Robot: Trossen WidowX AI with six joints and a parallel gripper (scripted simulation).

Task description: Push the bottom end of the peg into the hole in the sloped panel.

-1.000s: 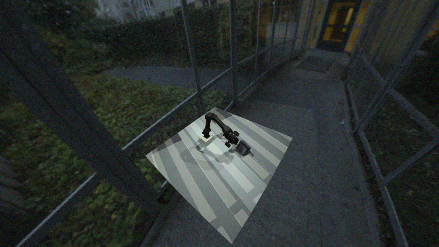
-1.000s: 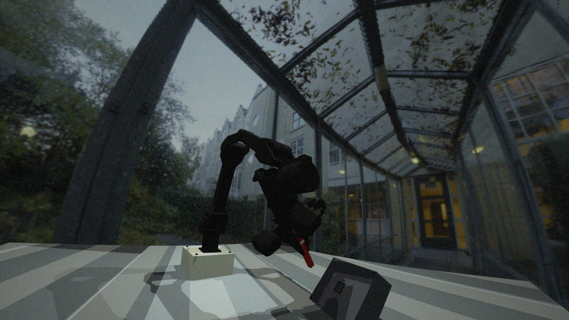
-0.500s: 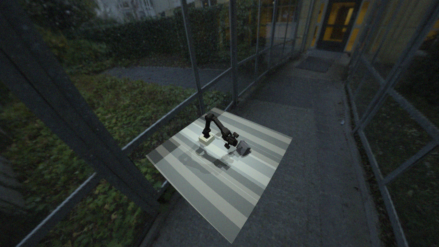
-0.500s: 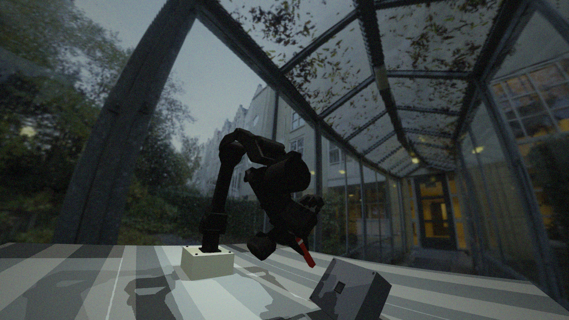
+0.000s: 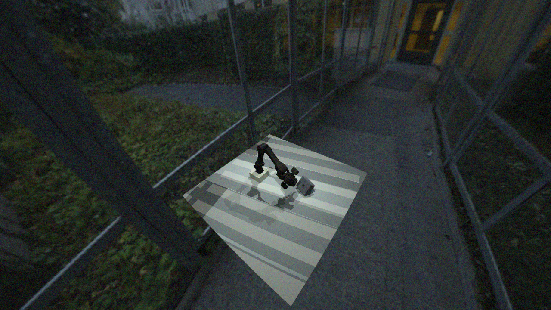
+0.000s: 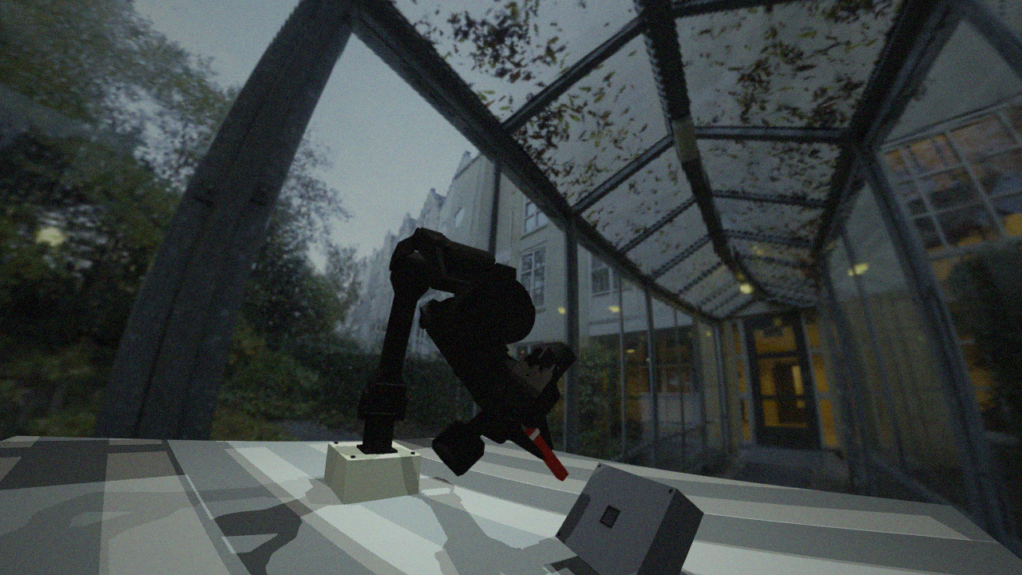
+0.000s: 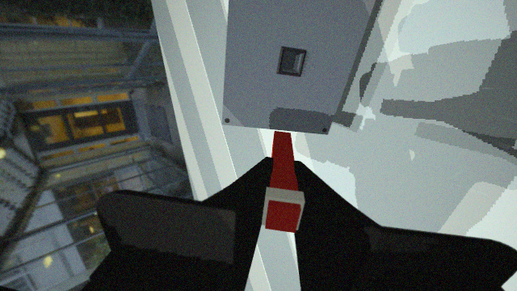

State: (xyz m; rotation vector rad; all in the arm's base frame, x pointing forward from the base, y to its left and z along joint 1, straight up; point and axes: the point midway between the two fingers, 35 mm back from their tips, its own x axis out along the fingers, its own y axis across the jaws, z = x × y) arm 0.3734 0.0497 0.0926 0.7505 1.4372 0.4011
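My gripper tip is now 7 cm short of the grey sloped panel, 7 cm to the right of it and 8 cm above it. Round my gripper tip: red square peg (1 cm to the right, 1 cm above).
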